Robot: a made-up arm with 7 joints.
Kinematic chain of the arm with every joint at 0, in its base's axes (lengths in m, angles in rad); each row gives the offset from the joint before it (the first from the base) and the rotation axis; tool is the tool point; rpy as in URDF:
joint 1: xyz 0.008 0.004 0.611 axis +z
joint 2: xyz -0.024 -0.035 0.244 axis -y
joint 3: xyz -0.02 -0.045 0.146 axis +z
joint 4: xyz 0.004 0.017 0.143 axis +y
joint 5: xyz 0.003 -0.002 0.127 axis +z
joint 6: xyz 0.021 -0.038 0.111 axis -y
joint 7: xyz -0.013 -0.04 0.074 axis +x
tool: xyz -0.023 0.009 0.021 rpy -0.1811 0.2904 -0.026
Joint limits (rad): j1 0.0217..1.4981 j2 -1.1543..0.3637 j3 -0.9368..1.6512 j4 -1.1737..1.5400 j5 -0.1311..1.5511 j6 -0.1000..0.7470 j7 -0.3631..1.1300
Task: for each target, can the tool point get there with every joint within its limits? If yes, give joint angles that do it. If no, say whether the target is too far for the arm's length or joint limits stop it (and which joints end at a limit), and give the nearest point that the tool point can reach.
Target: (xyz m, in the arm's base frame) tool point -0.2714 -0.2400 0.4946
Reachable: no: joint limits stop it (at a limit: joint 1, joint 2, joint 3, joint 4, joint 5, joint 6, joint 7) | nearest point -0.2594 -0.1243 1.0255 | short by 0.544 m
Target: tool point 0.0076 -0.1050 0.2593
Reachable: no: joint limits stop it (at a limit: joint 1, joint 2, joint 4, joint 5, joint 6, joint 7) | nearest point 0.3008 -0.0868 0.6458 | short by 0.485 m
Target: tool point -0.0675 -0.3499 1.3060
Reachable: yes | joints 0.2366 0.2233 1.1497 -0.8436 0.3878 0.6116 0.9910
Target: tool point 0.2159 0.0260 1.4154
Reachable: yes | joints 1.1014 -0.5381 0.1585 -0.3986 0.0044 0.4728 0.7415
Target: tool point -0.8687 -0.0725 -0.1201
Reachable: no: too far | nearest point -0.1448 0.2631 0.7465 | short by 1.178 m
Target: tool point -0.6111 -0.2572 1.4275
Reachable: no: too far | nearest point -0.4116 -0.1822 1.2990 | short by 0.249 m
